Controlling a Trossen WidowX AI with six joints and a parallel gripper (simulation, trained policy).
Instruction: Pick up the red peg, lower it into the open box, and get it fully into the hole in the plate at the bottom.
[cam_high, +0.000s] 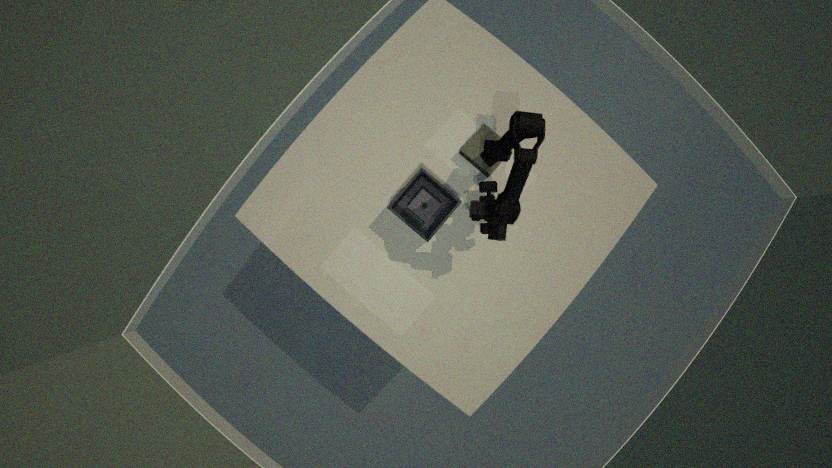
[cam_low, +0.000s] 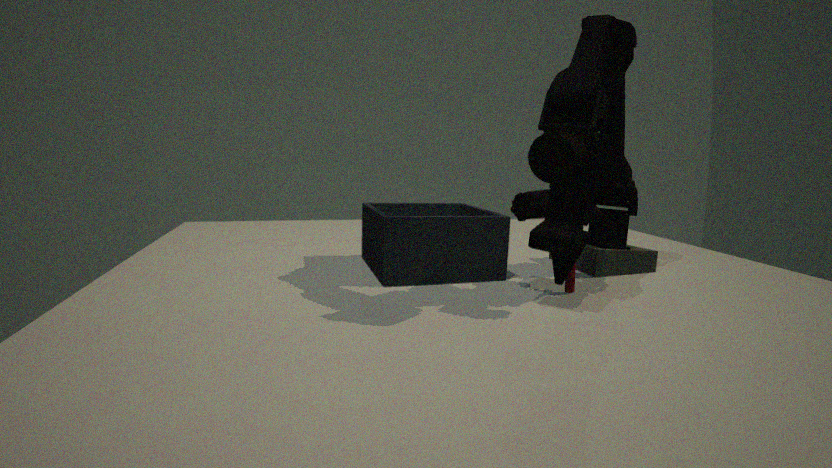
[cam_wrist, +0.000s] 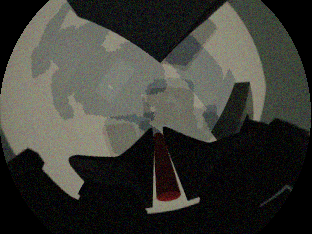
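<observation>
Now: gripper tip 170 mm short of the dark box, 140 mm to the left of it and 10 mm below it. The rest, counted from my gripper tip: red peg (10 mm behind, 10 mm to the left, 30 mm above).
</observation>
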